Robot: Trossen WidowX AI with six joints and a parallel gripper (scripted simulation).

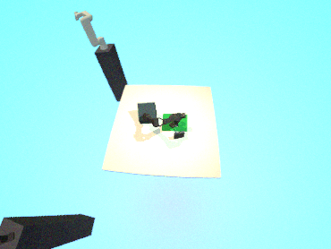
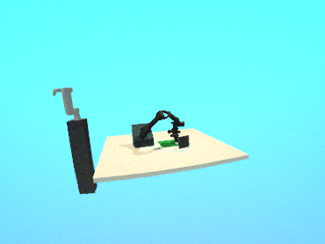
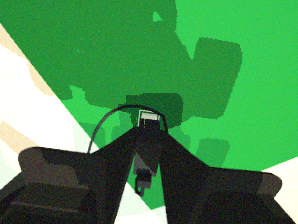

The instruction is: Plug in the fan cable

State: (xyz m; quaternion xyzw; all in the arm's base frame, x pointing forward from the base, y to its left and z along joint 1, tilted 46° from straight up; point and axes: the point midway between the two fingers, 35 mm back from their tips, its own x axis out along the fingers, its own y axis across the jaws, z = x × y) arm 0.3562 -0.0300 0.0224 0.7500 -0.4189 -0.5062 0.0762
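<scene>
The four-pin fan header is 3 cm below my gripper tip and 1 cm ahead of it. Also, from my gripper tip: fan cable plug 1 cm ahead, 1 cm above; green board 5 cm to the left, 4 cm below, 2 cm behind; dark fan 14 cm to the right, 4 cm ahead, 3 cm above.
</scene>
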